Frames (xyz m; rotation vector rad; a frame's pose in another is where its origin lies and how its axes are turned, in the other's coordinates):
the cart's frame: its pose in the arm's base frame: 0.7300 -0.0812 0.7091 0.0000 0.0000 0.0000
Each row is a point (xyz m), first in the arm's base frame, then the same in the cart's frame.
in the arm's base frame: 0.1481 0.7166 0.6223
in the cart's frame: -0.5819 0.7978 -0.0868
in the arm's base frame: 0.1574 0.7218 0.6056
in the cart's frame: -0.5726 0.8030 -0.1035
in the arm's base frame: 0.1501 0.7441 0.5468
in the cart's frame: -0.5799 0.8253 -0.1623
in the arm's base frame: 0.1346 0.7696 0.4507
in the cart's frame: -0.5954 0.8508 -0.2584
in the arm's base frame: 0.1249 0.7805 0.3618
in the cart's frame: -0.6051 0.8617 -0.3473
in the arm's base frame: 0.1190 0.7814 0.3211
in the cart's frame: -0.6110 0.8626 -0.3880
